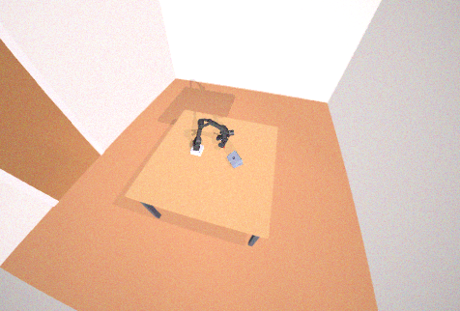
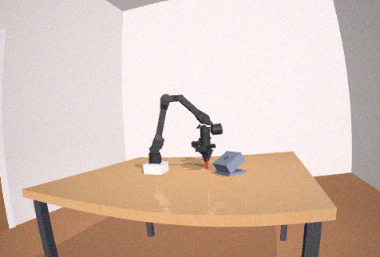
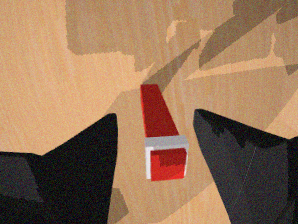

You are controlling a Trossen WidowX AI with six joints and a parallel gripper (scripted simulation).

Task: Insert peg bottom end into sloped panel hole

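My gripper tip is now 18 cm to the left of the grey sloped panel, 14 cm short of it and 2 cm below it. Also, from my gripper tip: red square peg: 2 cm above.
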